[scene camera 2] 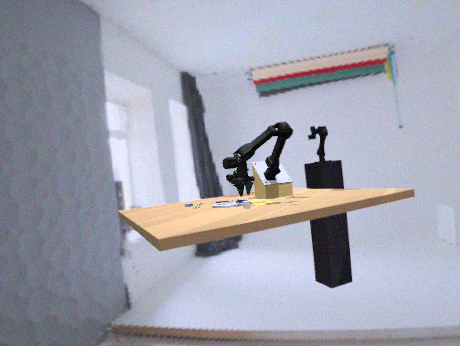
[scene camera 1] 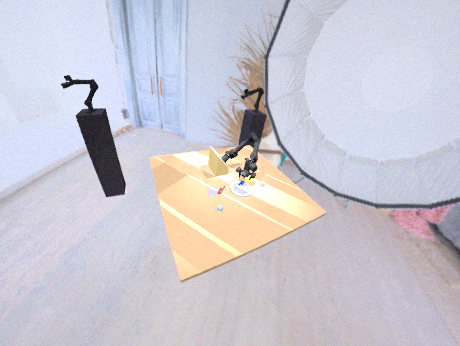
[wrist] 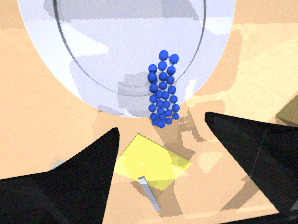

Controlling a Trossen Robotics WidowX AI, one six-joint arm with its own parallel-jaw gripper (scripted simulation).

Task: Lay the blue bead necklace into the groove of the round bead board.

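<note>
Gripper (wrist: 161, 123) open, mine, holding nothing. Yellow flat piece (wrist: 160, 167) in sight.
</note>
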